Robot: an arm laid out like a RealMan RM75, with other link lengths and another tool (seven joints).
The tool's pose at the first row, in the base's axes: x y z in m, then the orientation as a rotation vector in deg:
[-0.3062 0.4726 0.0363 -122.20 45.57 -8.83]
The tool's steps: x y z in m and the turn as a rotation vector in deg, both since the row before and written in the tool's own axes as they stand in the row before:
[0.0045 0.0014 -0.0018 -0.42 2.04 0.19]
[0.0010 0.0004 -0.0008 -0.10 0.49 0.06]
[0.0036 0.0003 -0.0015 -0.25 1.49 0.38]
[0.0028 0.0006 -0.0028 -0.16 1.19 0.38]
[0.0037 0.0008 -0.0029 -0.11 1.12 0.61]
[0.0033 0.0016 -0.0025 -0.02 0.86 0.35]
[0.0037 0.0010 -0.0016 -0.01 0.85 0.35]
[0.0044 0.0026 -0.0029 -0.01 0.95 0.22]
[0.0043 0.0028 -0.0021 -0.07 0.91 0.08]
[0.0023 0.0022 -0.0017 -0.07 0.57 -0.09]
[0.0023 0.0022 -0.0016 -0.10 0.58 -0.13]
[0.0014 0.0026 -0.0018 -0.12 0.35 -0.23]
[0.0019 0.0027 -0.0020 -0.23 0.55 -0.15]
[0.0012 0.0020 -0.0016 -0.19 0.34 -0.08]
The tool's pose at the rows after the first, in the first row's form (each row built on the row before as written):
[-0.3040 0.4681 0.0357 -122.66 47.05 -10.78]
[-0.3037 0.4668 0.0358 -122.76 47.42 -11.24]
[-0.3017 0.4635 0.0361 -122.91 48.74 -12.57]
[-0.3010 0.4597 0.0372 -122.94 49.87 -13.61]
[-0.2999 0.4552 0.0381 -122.80 51.18 -14.48]
[-0.2994 0.4508 0.0383 -122.68 52.04 -15.24]
[-0.2980 0.4469 0.0383 -122.55 52.90 -15.99]
[-0.2976 0.4411 0.0379 -122.48 53.68 -16.92]
[-0.2971 0.4357 0.0369 -122.53 54.31 -17.85]
[-0.2975 0.4322 0.0363 -122.66 54.56 -18.49]
[-0.2979 0.4287 0.0356 -122.84 54.79 -19.15]
[-0.2992 0.4256 0.0349 -123.08 54.79 -19.60]
[-0.3003 0.4220 0.0342 -123.38 55.03 -20.19]
[-0.3013 0.4194 0.0338 -123.60 55.21 -20.53]

